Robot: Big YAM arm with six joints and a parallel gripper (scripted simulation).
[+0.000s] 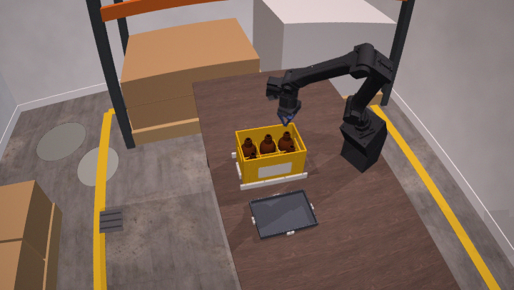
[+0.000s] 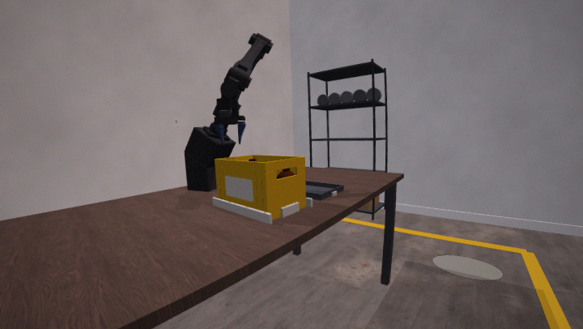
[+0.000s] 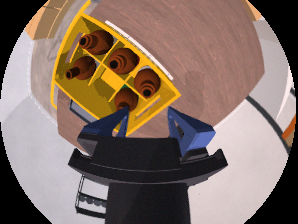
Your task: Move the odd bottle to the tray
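Right now the yellow crate is 8 cm ahead of my hand, 6 cm to the left of it and 15 cm below it. Round my hand: glass bottle (16 cm ahead, 12 cm to the left, 15 cm below); dark tray (6 cm ahead, 33 cm to the left, 22 cm below).
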